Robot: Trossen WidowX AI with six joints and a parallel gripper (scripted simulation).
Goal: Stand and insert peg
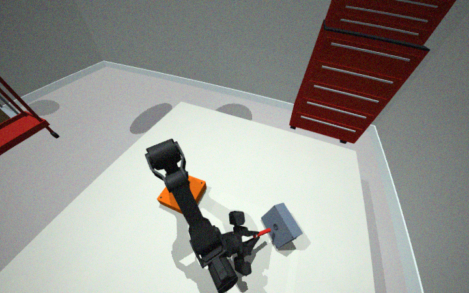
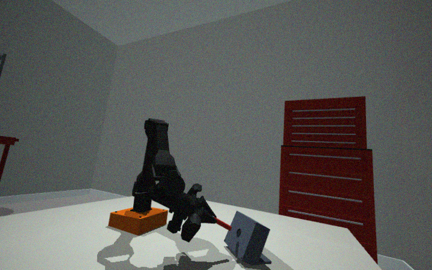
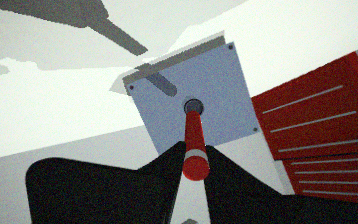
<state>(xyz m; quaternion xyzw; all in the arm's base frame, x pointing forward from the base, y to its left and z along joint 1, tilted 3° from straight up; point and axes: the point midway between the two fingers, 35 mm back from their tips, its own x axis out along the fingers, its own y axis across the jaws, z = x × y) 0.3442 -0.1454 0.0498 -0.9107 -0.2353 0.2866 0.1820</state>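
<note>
The grey sloped panel lies 9 cm ahead of my gripper tip, 7 cm to the left of it and 5 cm below it. The rest, counted from my gripper tip: red peg: right at my gripper tip.
</note>
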